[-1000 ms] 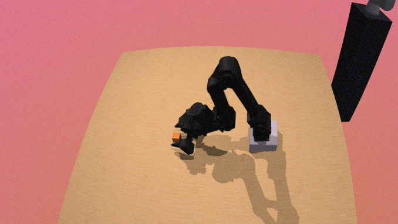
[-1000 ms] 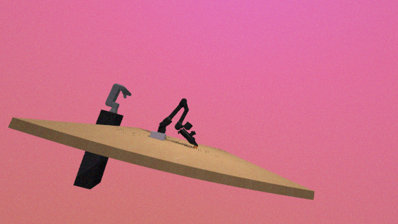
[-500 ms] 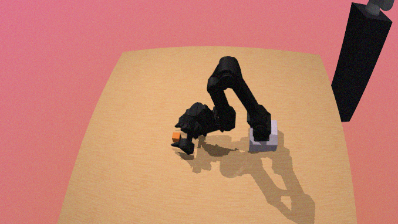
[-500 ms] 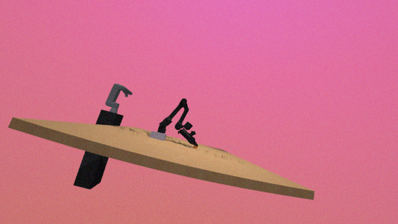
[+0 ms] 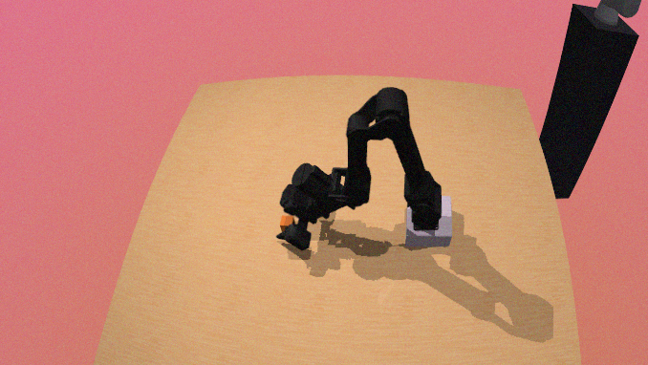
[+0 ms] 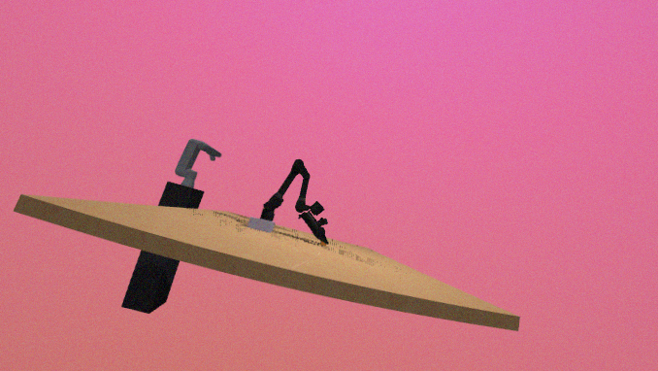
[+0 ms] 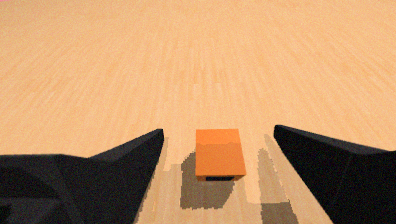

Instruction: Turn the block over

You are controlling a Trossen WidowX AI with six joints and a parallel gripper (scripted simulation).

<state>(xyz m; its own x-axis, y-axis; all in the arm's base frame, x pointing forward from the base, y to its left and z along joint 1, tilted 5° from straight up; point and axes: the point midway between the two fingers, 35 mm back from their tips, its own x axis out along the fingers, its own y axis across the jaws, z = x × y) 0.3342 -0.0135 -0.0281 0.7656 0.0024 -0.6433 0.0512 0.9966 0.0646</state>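
My gripper tip is now 3 cm past the orange block.
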